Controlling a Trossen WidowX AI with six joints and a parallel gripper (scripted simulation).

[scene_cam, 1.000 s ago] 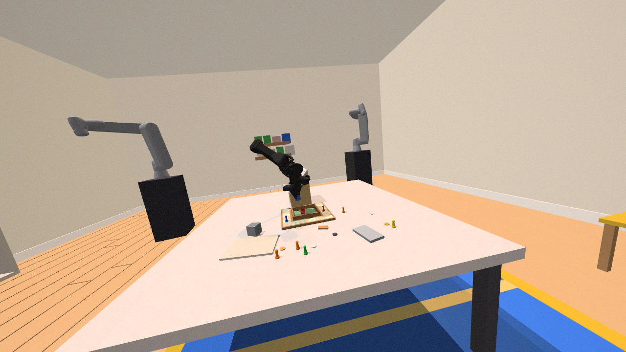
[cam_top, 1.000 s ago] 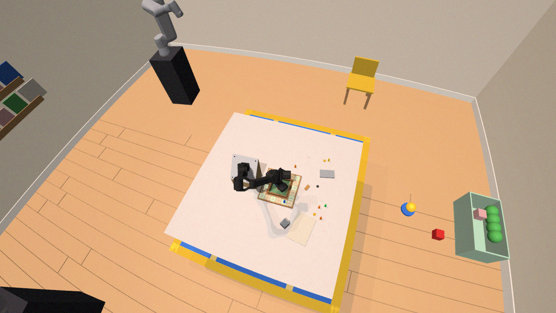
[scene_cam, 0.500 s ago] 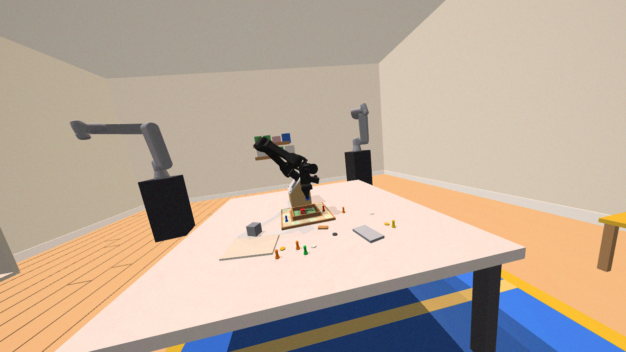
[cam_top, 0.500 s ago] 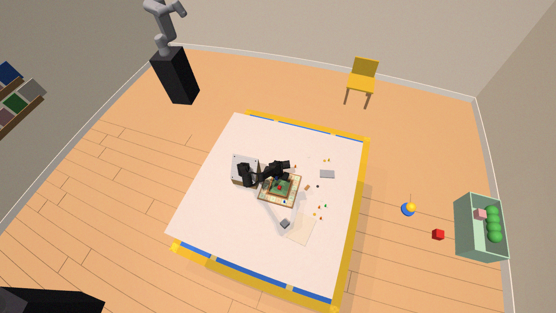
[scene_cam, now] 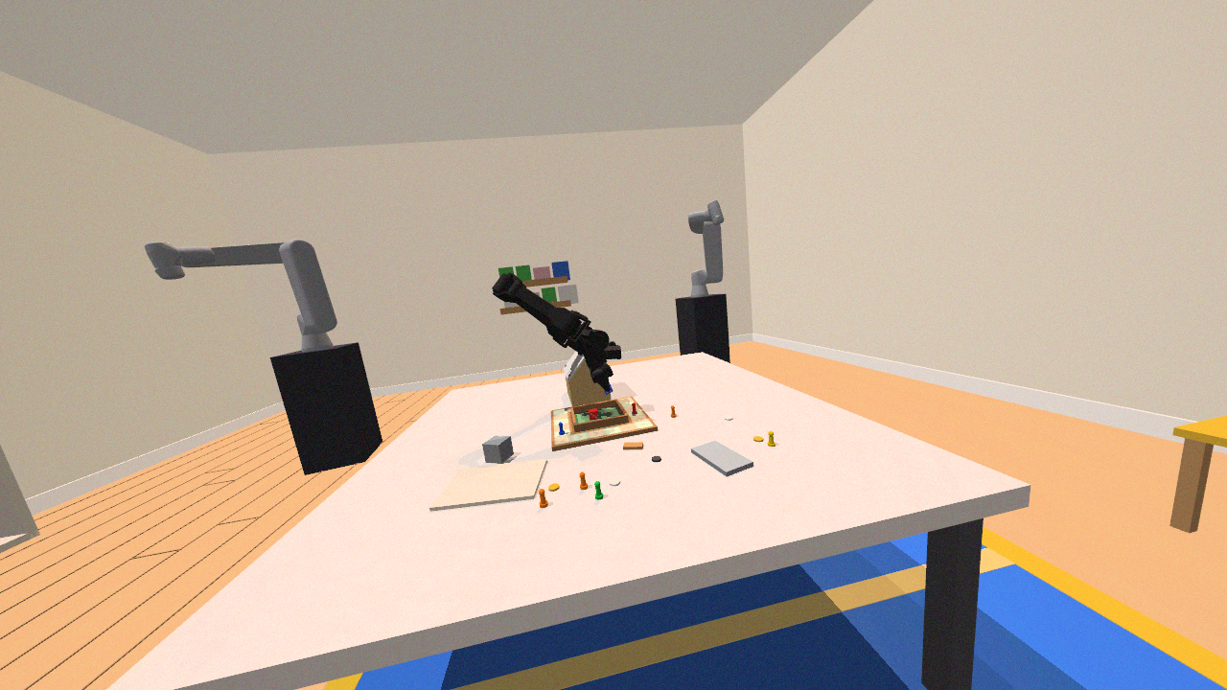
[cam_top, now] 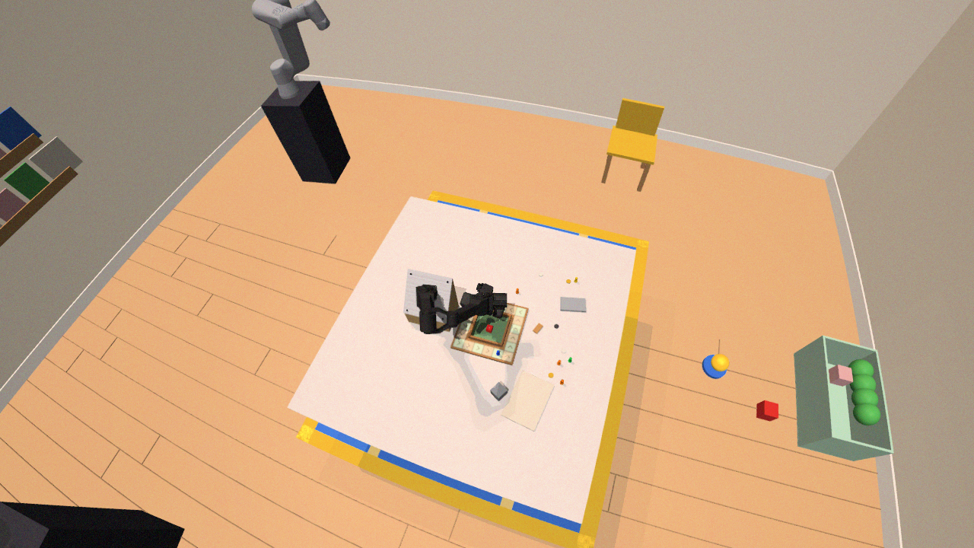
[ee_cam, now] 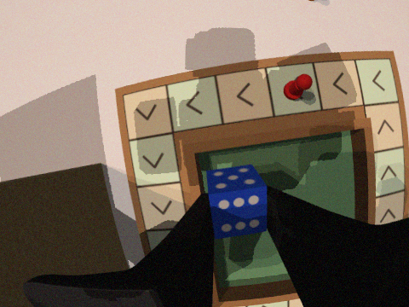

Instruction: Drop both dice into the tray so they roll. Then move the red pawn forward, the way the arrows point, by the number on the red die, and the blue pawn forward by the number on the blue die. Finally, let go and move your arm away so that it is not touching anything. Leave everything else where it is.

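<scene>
Now: gripper tip 7 cm short of the red pawn, 6 cm to the right of it and 5 cm above it. Also, from my gripper tip: blue pawn 10 cm ahead, 17 cm to the right, 5 cm below; brown block 25 cm ahead, 2 cm to the right, 8 cm below; green tray 4 cm ahead, 5 cm to the right, 8 cm below.
</scene>
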